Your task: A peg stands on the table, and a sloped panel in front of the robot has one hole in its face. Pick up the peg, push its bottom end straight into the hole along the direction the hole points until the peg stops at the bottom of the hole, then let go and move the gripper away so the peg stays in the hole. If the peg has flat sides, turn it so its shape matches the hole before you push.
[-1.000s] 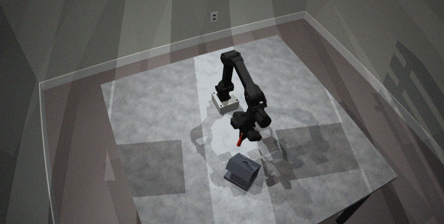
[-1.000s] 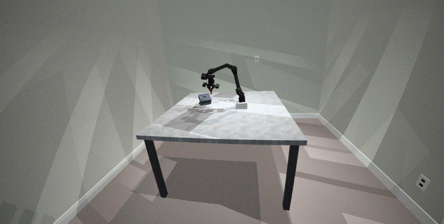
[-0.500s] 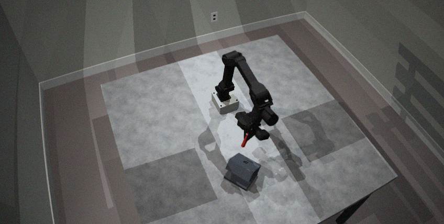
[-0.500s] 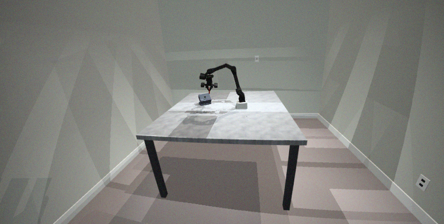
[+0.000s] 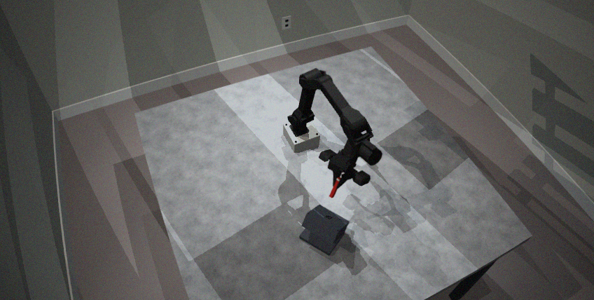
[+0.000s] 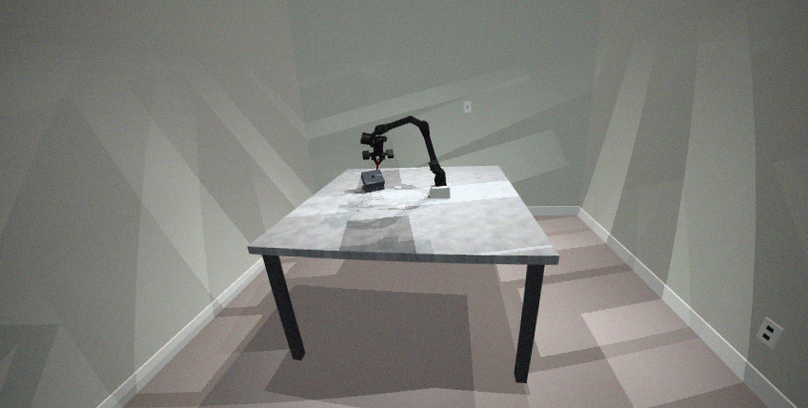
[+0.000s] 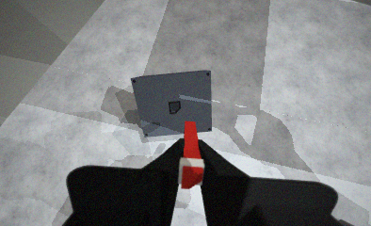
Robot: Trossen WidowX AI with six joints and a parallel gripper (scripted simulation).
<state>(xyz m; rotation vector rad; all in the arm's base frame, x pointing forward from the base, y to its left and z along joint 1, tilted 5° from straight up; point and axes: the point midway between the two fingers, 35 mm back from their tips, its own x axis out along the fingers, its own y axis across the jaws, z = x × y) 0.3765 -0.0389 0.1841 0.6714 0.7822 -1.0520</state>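
The sloped grey panel lies 120 mm below my gripper tip, 60 mm to the right of it and 60 mm ahead of it. From my gripper tip the other things lie so: red peg: 10 mm to the left, 10 mm above; then flat dark foot: 180 mm below, 70 mm to the right, 70 mm ahead.
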